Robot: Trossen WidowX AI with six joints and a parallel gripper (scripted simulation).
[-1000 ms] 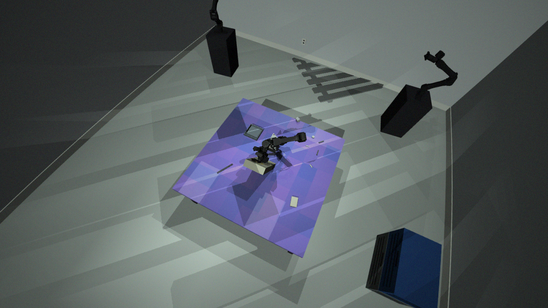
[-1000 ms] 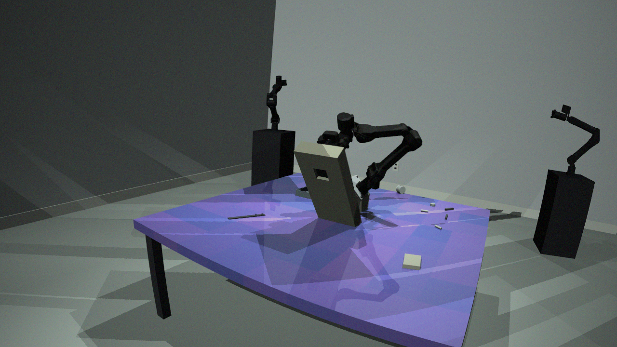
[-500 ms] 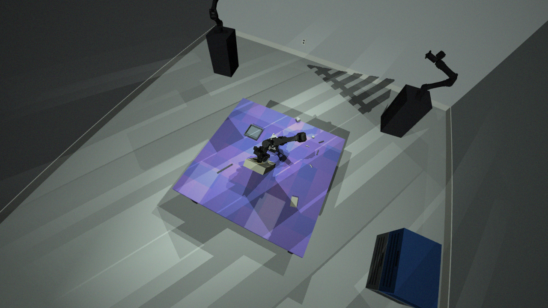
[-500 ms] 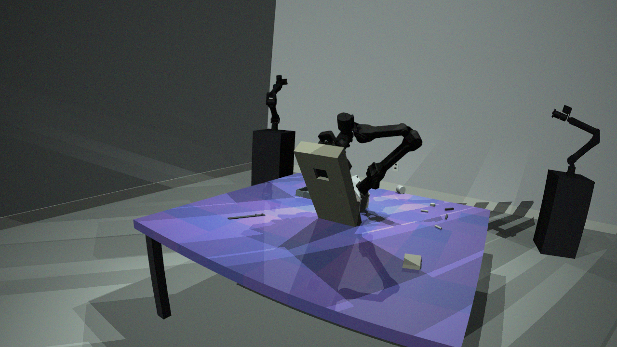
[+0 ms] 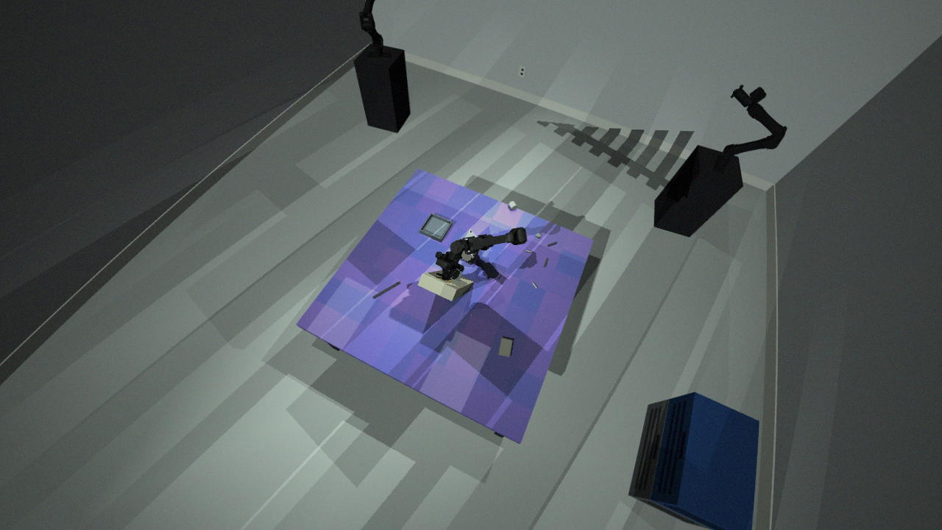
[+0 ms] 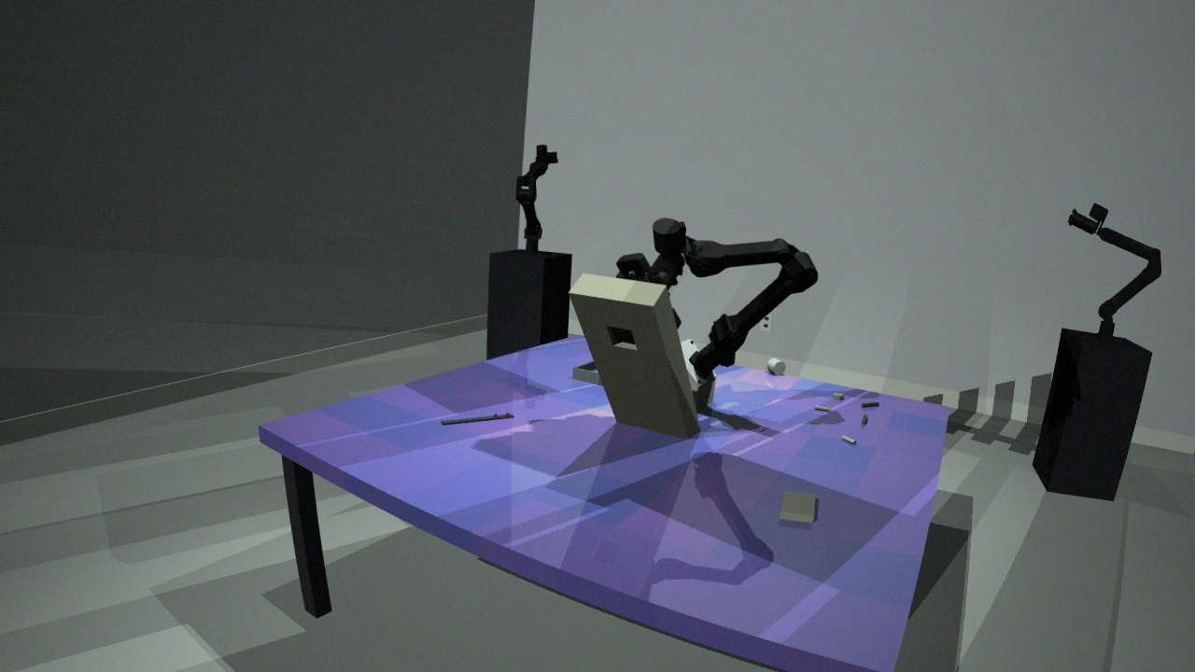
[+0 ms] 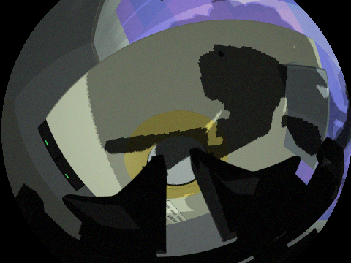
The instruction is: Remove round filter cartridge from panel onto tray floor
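Now: gripper tip 10 mm short of the grey round filter cartridge and 10 mm above it. From my gripper tip the other things lie so: small can 790 mm behind, 200 mm to the left, 240 mm below; then beige block 140 mm ahead, 390 mm to the left, 260 mm below; then tan service panel 40 mm behind, 10 mm to the left, 80 mm below.
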